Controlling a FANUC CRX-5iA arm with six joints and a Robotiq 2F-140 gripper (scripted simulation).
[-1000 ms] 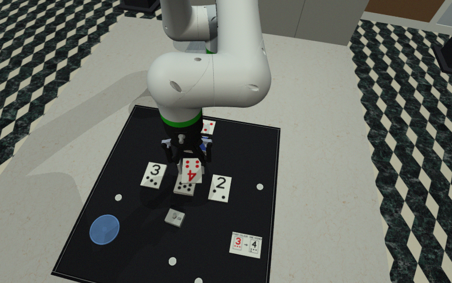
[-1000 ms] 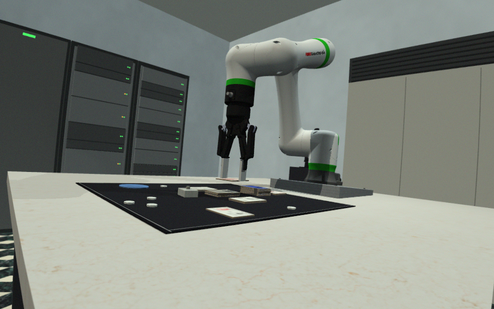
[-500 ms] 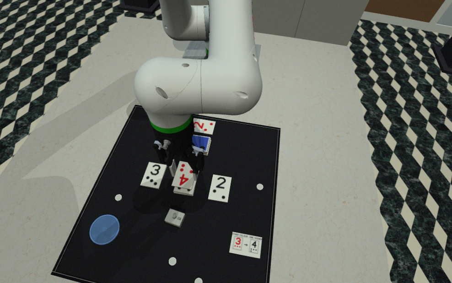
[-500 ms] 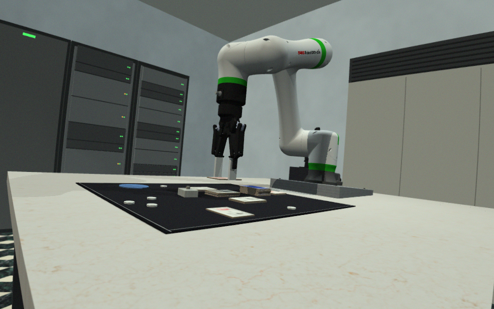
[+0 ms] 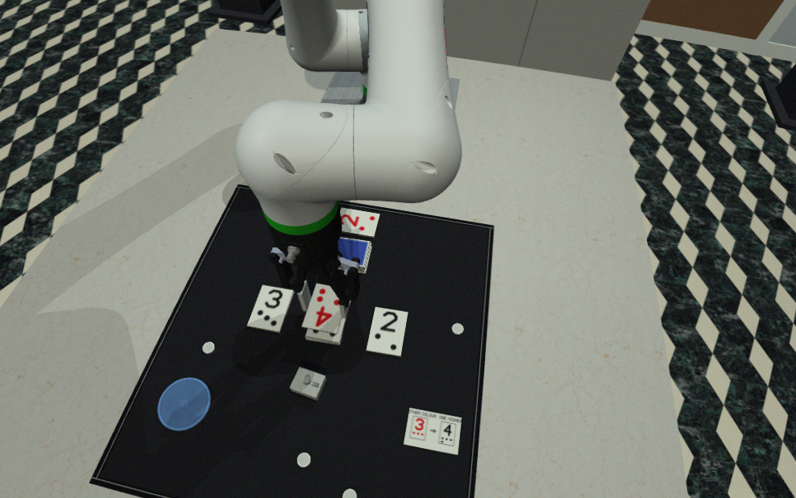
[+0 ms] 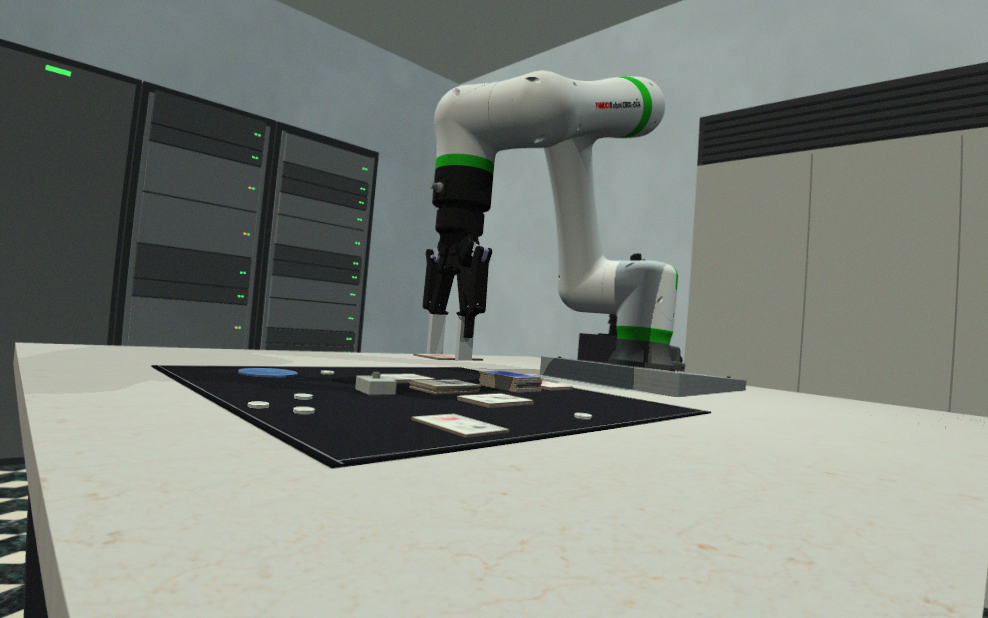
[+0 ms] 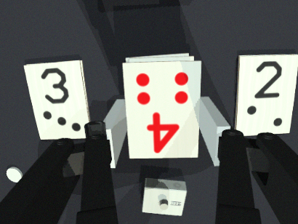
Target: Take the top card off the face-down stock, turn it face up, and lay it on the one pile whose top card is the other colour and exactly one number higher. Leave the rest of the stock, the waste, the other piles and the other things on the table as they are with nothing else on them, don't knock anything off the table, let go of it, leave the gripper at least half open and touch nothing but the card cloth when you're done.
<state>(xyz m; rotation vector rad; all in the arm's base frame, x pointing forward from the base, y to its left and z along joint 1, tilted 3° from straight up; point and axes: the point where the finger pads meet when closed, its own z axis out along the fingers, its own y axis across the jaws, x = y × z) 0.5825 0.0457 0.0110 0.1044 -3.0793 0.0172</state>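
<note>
Now: the black card cloth 90 mm below my hand and 30 mm ahead of it. The rest, counted from my hand: rule card: 230 mm to the left, 150 mm ahead, 80 mm below; then grey box: 130 mm ahead, 60 mm below, 10 mm to the left.
</note>
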